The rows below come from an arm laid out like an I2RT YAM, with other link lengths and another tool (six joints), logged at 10 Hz.
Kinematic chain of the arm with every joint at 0, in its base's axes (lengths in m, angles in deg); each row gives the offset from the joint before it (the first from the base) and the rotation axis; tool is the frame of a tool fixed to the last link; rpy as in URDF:
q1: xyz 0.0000 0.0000 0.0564 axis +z
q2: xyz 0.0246 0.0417 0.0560 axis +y
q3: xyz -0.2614 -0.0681 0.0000 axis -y
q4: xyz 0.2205 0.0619 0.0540 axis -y
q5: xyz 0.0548 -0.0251 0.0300 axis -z
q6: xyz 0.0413 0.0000 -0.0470 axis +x
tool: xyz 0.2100 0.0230 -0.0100 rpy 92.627 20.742 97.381
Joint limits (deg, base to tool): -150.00..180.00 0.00..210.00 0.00..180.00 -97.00..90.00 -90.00..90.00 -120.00..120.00
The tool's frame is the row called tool.
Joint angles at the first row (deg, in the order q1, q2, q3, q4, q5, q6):
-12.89, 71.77, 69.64, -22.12, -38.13, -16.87
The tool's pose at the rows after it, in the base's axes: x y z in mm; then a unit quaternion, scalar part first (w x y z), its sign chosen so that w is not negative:
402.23 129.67 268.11 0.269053 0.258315 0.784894 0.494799
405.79 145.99 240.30 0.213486 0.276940 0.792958 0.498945
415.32 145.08 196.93 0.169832 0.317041 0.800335 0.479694
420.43 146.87 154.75 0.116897 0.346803 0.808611 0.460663
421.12 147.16 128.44 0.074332 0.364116 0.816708 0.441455
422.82 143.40 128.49 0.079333 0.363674 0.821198 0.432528
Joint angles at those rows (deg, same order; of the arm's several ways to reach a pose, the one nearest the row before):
-9.46, 76.51, 71.45, -22.45, -42.05, -11.21
-7.06, 81.10, 71.89, -23.51, -42.18, -9.40
-6.02, 86.32, 71.11, -23.73, -39.87, -8.18
-5.40, 92.93, 72.27, -25.60, -39.20, -8.14
-5.19, 98.32, 75.57, -29.92, -38.90, -9.30
-5.19, 98.53, 76.74, -31.23, -37.84, -10.17

